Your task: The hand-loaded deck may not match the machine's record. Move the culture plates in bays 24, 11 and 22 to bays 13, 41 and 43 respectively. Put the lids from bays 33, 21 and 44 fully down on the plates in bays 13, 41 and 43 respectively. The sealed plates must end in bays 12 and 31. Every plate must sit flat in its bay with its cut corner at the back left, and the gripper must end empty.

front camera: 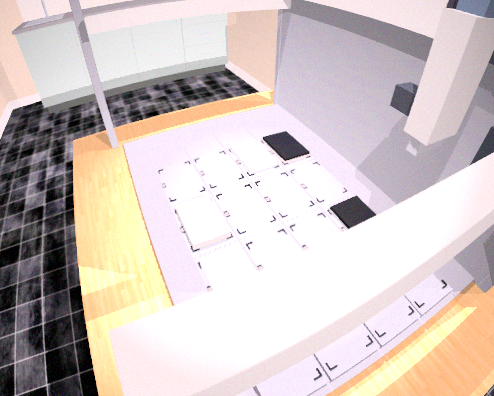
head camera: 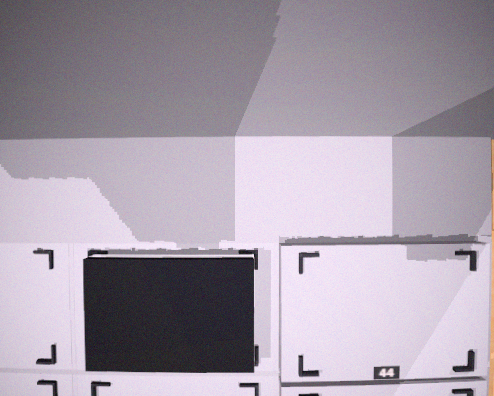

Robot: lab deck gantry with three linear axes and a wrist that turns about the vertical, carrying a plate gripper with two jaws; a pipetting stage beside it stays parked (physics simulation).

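Frame: origin at the robot's base, x ahead, y left, z up, level; centimetres.
Seen in the pictures: robot's base at its link origin: (front camera: 159, 171).
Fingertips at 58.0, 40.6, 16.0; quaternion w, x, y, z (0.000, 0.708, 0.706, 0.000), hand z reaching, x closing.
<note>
Pixels of each thing's middle, then the offset from my fingertips to it, as dx, dy, dz. "spot": a spot on its surface instead.
- bay 44 at a spot on its surface: (head camera: 385, 310) spot: -2.6, -4.0, -14.6
- white sealed plate at the middle of its body: (front camera: 201, 220) -35.2, -36.3, -15.3
A black lid (front camera: 353, 212) (head camera: 169, 315) lies over a pale plate, whose thin back rim shows in the head view, in the bay left of bay 44 (head camera: 385, 310). Bay 44 holds no plate or lid. Another black lid (front camera: 286, 146) lies flat in the far right corner bay, with a pale plate edge below it. A white sealed plate (front camera: 204, 224) sits in a bay on the deck's left side. Bay 31 is washed out by glare, so its contents cannot be told. Bay 13 is partly hidden by the front beam. The gripper's jaws show in neither view.
A thick white beam (front camera: 310, 305) crosses the front of the front view. A pale column (front camera: 445, 80) hangs at the upper right, with a dark box (front camera: 404, 98) beside it. A thin upright post (front camera: 97, 85) stands at the deck's left. Shadows cross the deck's back.
</note>
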